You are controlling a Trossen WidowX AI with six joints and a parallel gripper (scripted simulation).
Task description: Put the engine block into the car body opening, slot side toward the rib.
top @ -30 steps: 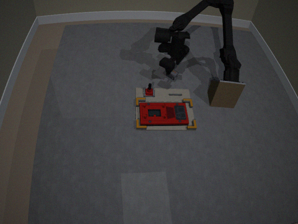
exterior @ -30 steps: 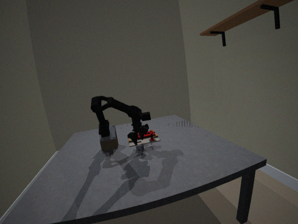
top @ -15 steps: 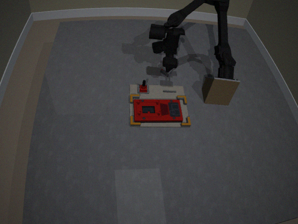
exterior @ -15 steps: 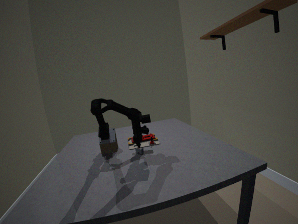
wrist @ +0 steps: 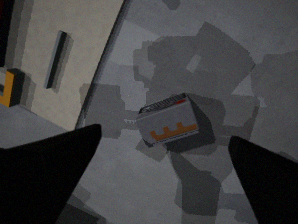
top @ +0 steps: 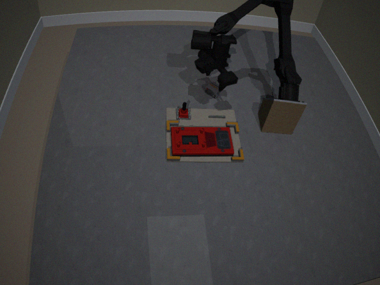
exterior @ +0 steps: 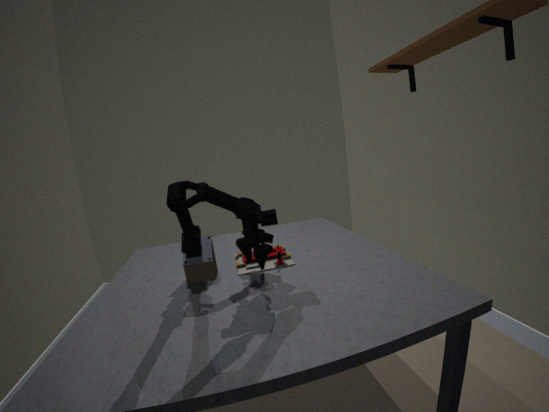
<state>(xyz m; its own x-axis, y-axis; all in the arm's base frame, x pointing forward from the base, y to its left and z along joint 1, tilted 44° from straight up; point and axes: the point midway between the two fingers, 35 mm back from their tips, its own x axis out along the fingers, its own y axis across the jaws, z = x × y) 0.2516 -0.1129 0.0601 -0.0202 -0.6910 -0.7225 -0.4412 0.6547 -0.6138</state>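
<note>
The engine block lies 50 mm below my gripper tip, 10 mm to the right of it and 10 mm behind it.
</note>
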